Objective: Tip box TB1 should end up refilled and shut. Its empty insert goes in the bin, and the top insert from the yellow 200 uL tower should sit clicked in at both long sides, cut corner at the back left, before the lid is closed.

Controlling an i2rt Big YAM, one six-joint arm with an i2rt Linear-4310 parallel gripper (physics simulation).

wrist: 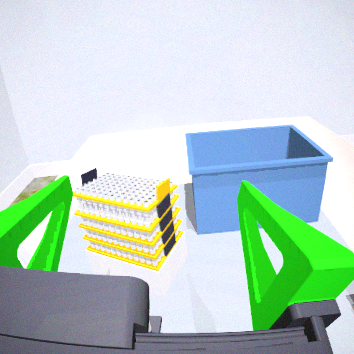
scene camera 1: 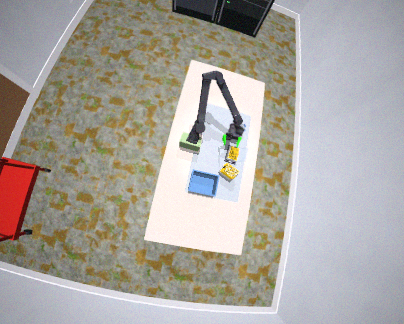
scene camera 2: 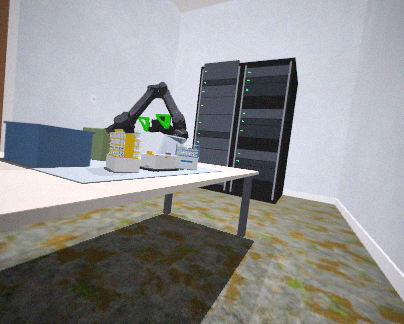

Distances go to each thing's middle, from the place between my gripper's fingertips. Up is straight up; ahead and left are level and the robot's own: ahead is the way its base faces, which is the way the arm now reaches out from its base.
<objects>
I see my gripper 9 cm short of the yellow tower of tip inserts [wrist: 135, 221], 16 cm to the left of it and 14 cm above it. Round my hand: blue bin [scene camera 2: 38, 145]: 8 cm behind, 32 cm to the right, 16 cm below.
</objects>
